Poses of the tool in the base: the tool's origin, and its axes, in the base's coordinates. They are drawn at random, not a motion.
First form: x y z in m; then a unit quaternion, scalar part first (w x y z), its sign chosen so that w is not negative.
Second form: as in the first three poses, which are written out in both.
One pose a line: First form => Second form
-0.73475, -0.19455, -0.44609, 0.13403, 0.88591, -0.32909, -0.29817 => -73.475, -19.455, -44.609, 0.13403, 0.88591, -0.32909, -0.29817
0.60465, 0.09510, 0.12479, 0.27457, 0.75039, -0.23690, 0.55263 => 60.465, 9.510, 12.479, 0.27457, 0.75039, -0.23690, 0.55263
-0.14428, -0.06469, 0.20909, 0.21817, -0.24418, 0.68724, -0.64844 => -14.428, -6.469, 20.909, 0.21817, -0.24418, 0.68724, -0.64844
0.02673, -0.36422, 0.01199, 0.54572, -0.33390, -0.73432, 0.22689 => 2.673, -36.422, 1.199, 0.54572, -0.33390, -0.73432, 0.22689
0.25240, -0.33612, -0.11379, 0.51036, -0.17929, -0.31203, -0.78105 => 25.240, -33.612, -11.379, 0.51036, -0.17929, -0.31203, -0.78105
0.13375, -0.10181, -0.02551, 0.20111, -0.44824, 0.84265, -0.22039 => 13.375, -10.181, -2.551, 0.20111, -0.44824, 0.84265, -0.22039
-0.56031, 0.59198, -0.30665, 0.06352, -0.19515, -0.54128, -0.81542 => -56.031, 59.198, -30.665, 0.06352, -0.19515, -0.54128, -0.81542
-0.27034, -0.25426, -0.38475, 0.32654, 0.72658, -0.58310, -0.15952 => -27.034, -25.426, -38.475, 0.32654, 0.72658, -0.58310, -0.15952
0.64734, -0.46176, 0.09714, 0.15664, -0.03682, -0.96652, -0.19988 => 64.734, -46.176, 9.714, 0.15664, -0.03682, -0.96652, -0.19988
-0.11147, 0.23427, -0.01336, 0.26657, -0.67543, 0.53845, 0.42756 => -11.147, 23.427, -1.336, 0.26657, -0.67543, 0.53845, 0.42756
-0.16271, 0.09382, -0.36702, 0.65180, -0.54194, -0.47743, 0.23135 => -16.271, 9.382, -36.702, 0.65180, -0.54194, -0.47743, 0.23135
